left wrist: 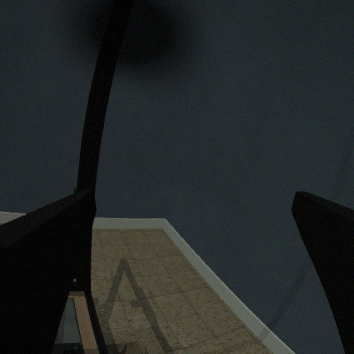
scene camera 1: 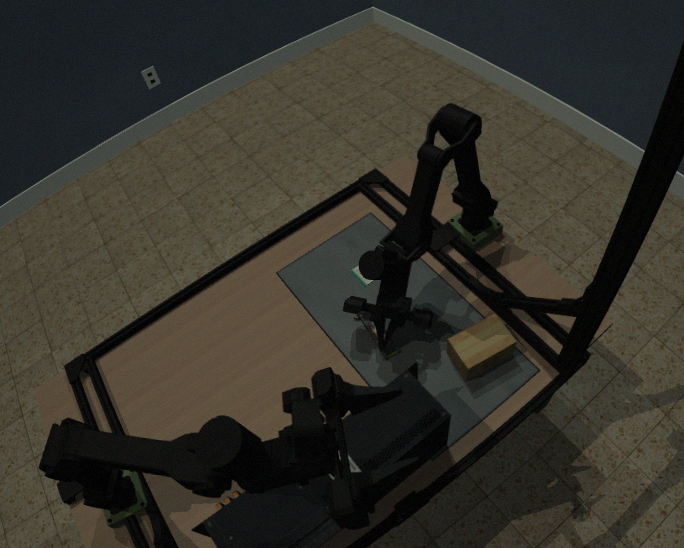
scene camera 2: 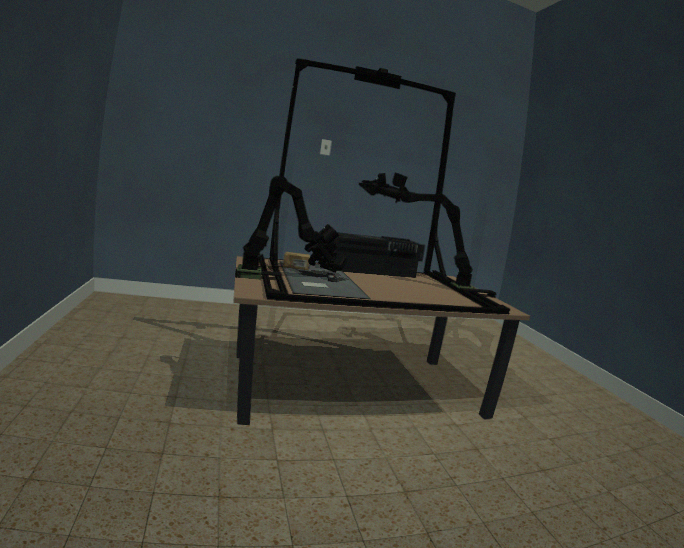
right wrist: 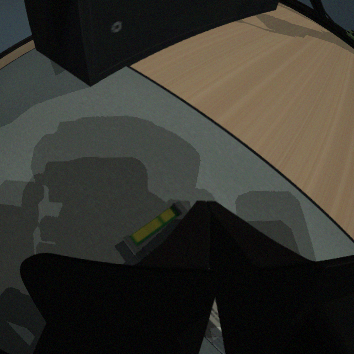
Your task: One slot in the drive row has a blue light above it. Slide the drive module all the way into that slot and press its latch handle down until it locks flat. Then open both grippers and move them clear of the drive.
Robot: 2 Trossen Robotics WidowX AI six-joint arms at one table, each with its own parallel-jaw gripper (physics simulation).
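Pixels of known places: left gripper, fingertip midpoint: [left wrist: 198, 201] [scene camera 1: 410, 423] [scene camera 2: 360, 182]; right gripper, fingertip midpoint: [scene camera 1: 381, 350] [scene camera 2: 335, 271] [right wrist: 204, 209]; left arm's base at its link origin: [scene camera 1: 120, 495] [scene camera 2: 463, 284]; right arm's base at its link origin: [scene camera 1: 475, 222] [scene camera 2: 249, 268].
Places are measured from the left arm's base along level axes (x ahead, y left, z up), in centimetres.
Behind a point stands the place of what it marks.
The drive module [right wrist: 154, 225] {x 65.5, y -0.4, z -1.9 cm} lies flat on the grey mat [scene camera 1: 324, 277] {x 62.8, y 26.5, z -2.4 cm} [right wrist: 105, 98] {x 62.3, y -10.0, z -2.4 cm}. Only its end with the green and yellow connector shows in the right wrist view; the rest is hidden under my fingers. My right gripper [scene camera 1: 383, 345] {x 63.7, y 0.8, z -0.3 cm} [right wrist: 204, 209] {x 63.7, y 0.8, z -0.3 cm} is shut, pointing down onto the module with its tips at the mat. My left gripper [scene camera 2: 366, 186] {x 53.4, y -29.1, z 41.9 cm} [left wrist: 198, 201] {x 53.4, y -29.1, z 41.9 cm} is open and empty, held high above the black drive chassis [scene camera 1: 405, 424] {x 56.9, y -20.6, z 14.9 cm} [scene camera 2: 378, 252] {x 41.7, y -15.1, z 8.5 cm} [right wrist: 140, 28] {x 57.1, y -12.8, z 0.7 cm}.
A cardboard box [scene camera 1: 481, 345] {x 80.6, y -11.6, z 3.6 cm} [scene camera 2: 296, 260] {x 81.7, y -6.7, z 1.4 cm} sits on the mat beside the right arm. A small white card [scene camera 1: 362, 276] {x 70.6, y 21.3, z -2.2 cm} [scene camera 2: 315, 284] {x 73.9, y 21.8, z -2.3 cm} lies on the mat behind the right gripper. A black frame [scene camera 1: 231, 266] {x 44.1, y 42.7, z -1.2 cm} rims the table, with a tall gantry [scene camera 2: 372, 76] {x 55.0, y -27.9, z 99.4 cm} over it.
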